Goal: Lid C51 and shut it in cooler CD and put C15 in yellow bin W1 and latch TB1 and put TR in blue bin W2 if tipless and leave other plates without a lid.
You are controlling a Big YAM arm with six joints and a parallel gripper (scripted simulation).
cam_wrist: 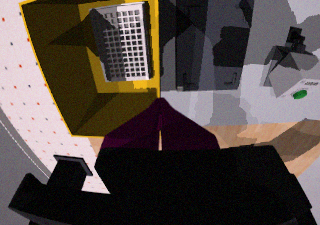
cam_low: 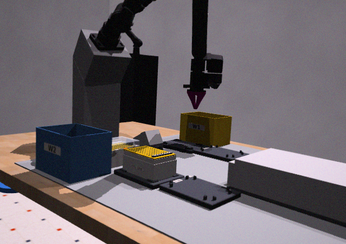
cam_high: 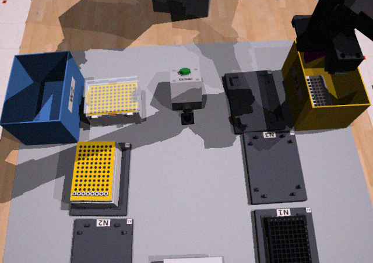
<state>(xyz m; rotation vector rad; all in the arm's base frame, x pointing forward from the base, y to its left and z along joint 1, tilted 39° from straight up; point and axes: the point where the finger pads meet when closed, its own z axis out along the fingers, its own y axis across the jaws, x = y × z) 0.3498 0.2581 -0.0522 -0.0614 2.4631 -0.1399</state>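
Now: the green DONE key 4 cm behind my hand, 25 cm to the right of it and 9 cm below it. From my hand the other things lie so: white plate (2 cm ahead, 6 cm to the left, 14 cm below); then lid park LP (2 cm ahead, 9 cm to the right, 15 cm below); then yellow bin W1 (1 cm ahead, 7 cm to the left, 12 cm below).
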